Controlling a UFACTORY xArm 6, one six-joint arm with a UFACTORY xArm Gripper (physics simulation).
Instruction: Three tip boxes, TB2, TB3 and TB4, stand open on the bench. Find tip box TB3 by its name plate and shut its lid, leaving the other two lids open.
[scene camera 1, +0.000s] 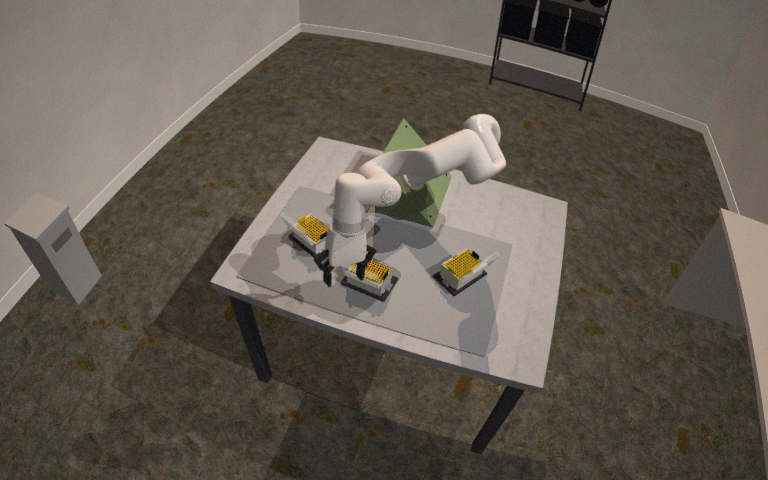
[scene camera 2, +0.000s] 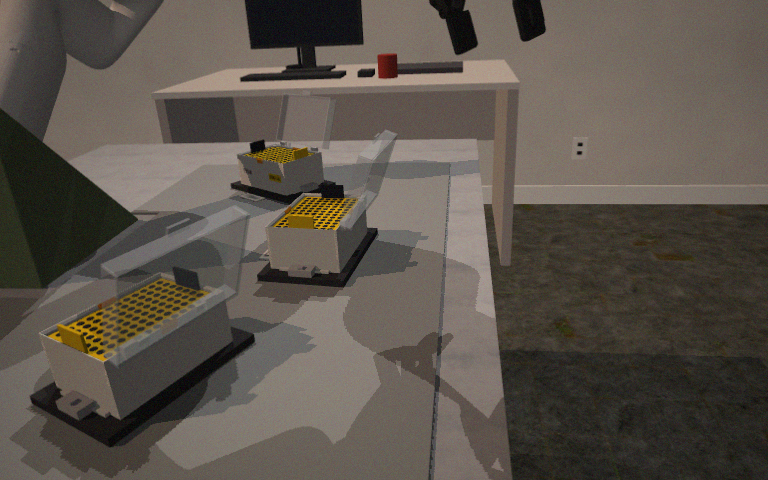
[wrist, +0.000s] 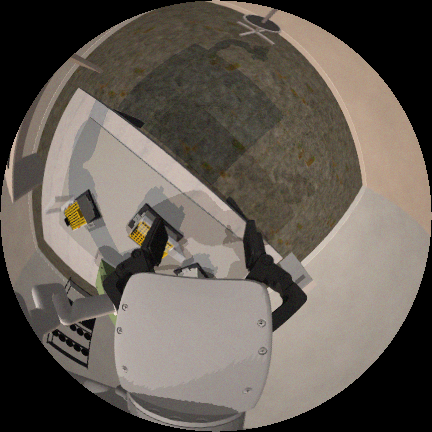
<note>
I see my gripper (scene camera 2: 498, 44) and a grey mat (scene camera 2: 346, 375).
My gripper also shows in scene camera 1 (scene camera 1: 343, 280) and in the wrist view (wrist: 203, 228). The grey mat shows as well in scene camera 1 (scene camera 1: 418, 305) and in the wrist view (wrist: 119, 182).
</note>
